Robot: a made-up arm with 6 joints. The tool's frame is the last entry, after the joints. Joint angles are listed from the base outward. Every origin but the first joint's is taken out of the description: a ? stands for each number. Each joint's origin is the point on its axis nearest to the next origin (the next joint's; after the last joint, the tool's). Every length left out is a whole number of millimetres.
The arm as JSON. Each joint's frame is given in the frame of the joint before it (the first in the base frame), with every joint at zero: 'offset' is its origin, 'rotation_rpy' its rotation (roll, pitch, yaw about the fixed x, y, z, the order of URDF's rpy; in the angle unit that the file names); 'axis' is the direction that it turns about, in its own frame. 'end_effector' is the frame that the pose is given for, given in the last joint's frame.
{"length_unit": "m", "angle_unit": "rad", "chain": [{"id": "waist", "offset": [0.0, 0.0, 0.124], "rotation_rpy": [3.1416, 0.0, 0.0], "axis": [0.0, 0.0, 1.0]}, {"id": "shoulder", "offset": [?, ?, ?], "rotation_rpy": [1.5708, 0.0, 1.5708], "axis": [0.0, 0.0, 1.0]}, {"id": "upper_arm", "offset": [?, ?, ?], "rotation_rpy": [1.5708, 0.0, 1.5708], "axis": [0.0, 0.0, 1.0]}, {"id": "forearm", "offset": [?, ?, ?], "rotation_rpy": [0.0, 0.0, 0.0], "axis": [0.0, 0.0, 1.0]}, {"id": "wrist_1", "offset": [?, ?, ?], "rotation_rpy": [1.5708, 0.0, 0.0], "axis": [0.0, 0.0, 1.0]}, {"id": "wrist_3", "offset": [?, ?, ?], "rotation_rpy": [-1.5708, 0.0, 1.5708], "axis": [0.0, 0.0, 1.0]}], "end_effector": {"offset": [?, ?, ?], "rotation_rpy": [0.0, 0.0, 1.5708]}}
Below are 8 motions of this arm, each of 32 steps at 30 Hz.
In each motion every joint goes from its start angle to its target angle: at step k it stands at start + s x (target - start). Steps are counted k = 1, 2, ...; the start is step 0. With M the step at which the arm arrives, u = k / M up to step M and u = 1 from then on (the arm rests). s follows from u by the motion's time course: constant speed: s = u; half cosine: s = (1 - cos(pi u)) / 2; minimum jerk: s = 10 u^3 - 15 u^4 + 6 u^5.
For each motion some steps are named. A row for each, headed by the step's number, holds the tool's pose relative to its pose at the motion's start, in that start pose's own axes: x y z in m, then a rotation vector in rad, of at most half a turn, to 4 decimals.
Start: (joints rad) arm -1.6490 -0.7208 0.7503 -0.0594 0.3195 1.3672
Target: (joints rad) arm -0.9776 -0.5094 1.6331 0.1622 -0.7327 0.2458
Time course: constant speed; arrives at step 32
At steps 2, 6, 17, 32:
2: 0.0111 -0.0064 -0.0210 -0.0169 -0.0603 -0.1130
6: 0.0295 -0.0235 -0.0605 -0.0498 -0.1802 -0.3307
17: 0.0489 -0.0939 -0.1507 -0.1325 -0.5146 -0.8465
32: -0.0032 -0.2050 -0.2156 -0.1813 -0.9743 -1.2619

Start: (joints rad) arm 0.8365 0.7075 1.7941 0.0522 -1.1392 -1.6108
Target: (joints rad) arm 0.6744 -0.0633 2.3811 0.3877 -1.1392 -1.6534
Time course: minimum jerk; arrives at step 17
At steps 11, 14, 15, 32:
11: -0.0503 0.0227 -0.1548 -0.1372 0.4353 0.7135
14: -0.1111 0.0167 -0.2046 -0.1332 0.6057 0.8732
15: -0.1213 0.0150 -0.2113 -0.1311 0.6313 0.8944
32: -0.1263 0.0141 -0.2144 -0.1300 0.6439 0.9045

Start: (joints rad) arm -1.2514 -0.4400 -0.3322 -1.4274 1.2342 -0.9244
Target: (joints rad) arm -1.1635 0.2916 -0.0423 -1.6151 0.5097 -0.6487
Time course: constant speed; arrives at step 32
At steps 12, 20, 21, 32:
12: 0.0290 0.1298 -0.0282 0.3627 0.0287 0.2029
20: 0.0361 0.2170 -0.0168 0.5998 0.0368 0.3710
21: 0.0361 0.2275 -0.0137 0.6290 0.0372 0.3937
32: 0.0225 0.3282 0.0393 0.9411 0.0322 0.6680

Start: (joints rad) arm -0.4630 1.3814 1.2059 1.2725 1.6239 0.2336
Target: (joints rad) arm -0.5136 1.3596 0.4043 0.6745 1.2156 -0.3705
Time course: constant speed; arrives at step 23
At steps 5, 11, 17, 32:
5: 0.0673 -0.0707 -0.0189 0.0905 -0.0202 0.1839
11: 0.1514 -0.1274 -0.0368 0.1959 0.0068 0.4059
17: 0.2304 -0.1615 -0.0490 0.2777 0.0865 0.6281
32: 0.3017 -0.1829 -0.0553 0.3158 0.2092 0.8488

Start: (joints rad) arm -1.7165 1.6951 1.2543 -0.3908 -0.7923 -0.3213
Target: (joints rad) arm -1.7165 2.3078 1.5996 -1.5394 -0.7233 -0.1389
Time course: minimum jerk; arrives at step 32
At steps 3, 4, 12, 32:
3: -0.0007 0.0015 0.0002 0.0017 0.0023 -0.0051
4: -0.0015 0.0035 0.0004 0.0039 0.0053 -0.0115
12: -0.0213 0.0631 0.0147 0.0779 0.1020 -0.1873
32: -0.0302 0.2239 0.1447 0.3964 0.4700 -0.5592

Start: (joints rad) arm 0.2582 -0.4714 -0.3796 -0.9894 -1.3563 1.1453
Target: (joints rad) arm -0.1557 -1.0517 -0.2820 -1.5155 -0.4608 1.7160
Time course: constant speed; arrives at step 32
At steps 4, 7, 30, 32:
4: -0.0335 -0.0340 0.0174 -0.1139 0.1360 0.0268
7: -0.0568 -0.0552 0.0353 -0.1912 0.2399 0.0437
30: -0.1625 -0.0806 0.2258 -0.5409 1.0237 0.0355
32: -0.1659 -0.0721 0.2408 -0.5504 1.0848 0.0216

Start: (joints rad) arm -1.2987 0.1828 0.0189 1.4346 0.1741 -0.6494
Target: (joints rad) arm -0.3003 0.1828 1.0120 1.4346 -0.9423 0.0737
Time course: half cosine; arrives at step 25
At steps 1, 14, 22, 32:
1: 0.0006 0.0008 -0.0024 0.0032 -0.0032 0.0016
14: 0.3067 0.0856 -0.2341 0.3238 -0.5723 0.6210
22: 0.5476 0.1019 -0.2047 0.2978 -0.8273 1.3321
32: 0.5666 0.1019 -0.1969 0.2859 -0.8389 1.4082

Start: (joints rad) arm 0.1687 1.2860 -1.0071 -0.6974 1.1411 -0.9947
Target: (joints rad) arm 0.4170 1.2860 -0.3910 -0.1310 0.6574 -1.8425
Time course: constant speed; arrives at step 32
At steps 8, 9, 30, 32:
8: -0.0750 0.0869 -0.0363 0.2127 0.0469 -0.5248
9: -0.0813 0.1011 -0.0395 0.2410 0.0547 -0.5890
30: -0.0033 0.4317 0.0041 0.9571 0.3310 -1.8136
32: 0.0237 0.4542 0.0201 1.0412 0.3700 -1.9121

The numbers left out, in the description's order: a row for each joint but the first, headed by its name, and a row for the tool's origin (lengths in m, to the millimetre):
shoulder: 0.257 -0.051 0.0
upper_arm: 0.007 -0.158 0.0
forearm: 0.292 -0.076 0.0
wrist_1: -0.118 -0.141 0.0
wrist_3: 0.341 0.09 0.0
tool: 0.08 0.003 0.0

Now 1 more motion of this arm.
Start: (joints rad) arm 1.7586 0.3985 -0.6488 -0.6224 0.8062 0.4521
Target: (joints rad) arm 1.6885 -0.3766 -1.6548 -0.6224 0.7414 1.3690
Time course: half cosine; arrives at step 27
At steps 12, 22, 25, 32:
12: -0.1610 0.1195 0.0824 0.2887 0.4400 0.4449
22: -0.2633 0.3083 0.3006 0.9798 0.6809 0.8374
25: -0.2641 0.3339 0.3387 1.0931 0.6765 0.8731
32: -0.2638 0.3389 0.3463 1.1156 0.6744 0.8795

